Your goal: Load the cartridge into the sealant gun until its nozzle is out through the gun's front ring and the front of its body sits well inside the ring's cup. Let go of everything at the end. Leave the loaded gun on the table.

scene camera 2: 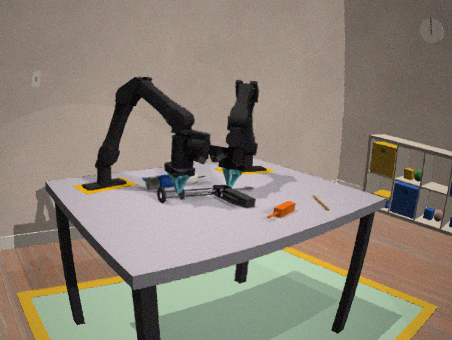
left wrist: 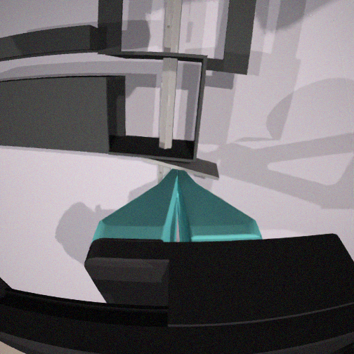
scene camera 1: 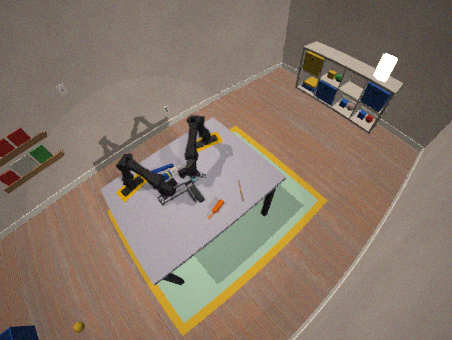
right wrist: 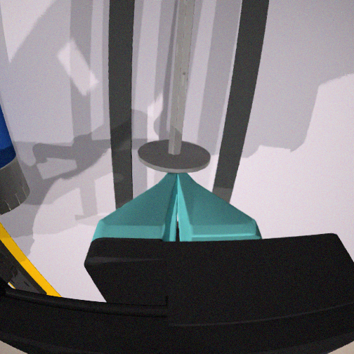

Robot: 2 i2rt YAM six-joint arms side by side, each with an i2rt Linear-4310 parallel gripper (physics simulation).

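Pixels of known places: left gripper, between the fingertips: point(scene camera 2: 229, 188) point(scene camera 1: 193, 180); right gripper, between the fingertips: point(scene camera 2: 179, 192) point(scene camera 1: 168, 196); left arm's base, origin of its link: point(scene camera 1: 206, 141); right arm's base, origin of its link: point(scene camera 2: 104, 185) point(scene camera 1: 132, 186).
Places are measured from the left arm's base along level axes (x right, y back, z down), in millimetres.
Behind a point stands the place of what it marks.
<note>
The dark sealant gun point(scene camera 1: 197, 193) {x 278, y -433, z -31 mm} point(scene camera 2: 239, 197) {x 297, y -457, z -29 mm} point(left wrist: 55, 112) point(right wrist: 121, 90) lies on the table, its front ring point(scene camera 2: 161, 194) {x 547, y -371, z -34 mm} at the picture's left. Its grey rod point(left wrist: 167, 110) point(right wrist: 181, 85) ends in a round disc point(right wrist: 150, 155) between the rails. The blue and white cartridge point(scene camera 1: 170, 174) {x 393, y -186, z -40 mm} point(scene camera 2: 160, 181) {x 497, y -209, z -33 mm} point(right wrist: 4, 145) lies behind the gun, outside it, partly hidden by the right arm. My left gripper point(scene camera 2: 230, 186) {x 256, y -311, z -17 mm} point(left wrist: 177, 176) is shut and empty beside the gun's rear plate point(left wrist: 206, 168). My right gripper point(scene camera 2: 181, 196) {x 475, y -347, z -28 mm} point(right wrist: 177, 175) is shut and empty, its tips at the disc's front side.
A blue bar point(scene camera 1: 162, 168) {x 431, y -80, z -17 mm} lies behind the cartridge. An orange tool point(scene camera 1: 217, 206) {x 201, y -592, z -30 mm} point(scene camera 2: 285, 209) {x 209, y -610, z -24 mm} and a thin wooden stick point(scene camera 1: 241, 190) {x -7, y -565, z -7 mm} point(scene camera 2: 321, 202) {x -7, y -557, z -7 mm} lie on the table point(scene camera 1: 150, 240) {x 716, y -584, z 0 mm} point(scene camera 2: 150, 245) {x 703, y -700, z 0 mm} in front and to the picture's right. Both arms stand close together over the gun.
</note>
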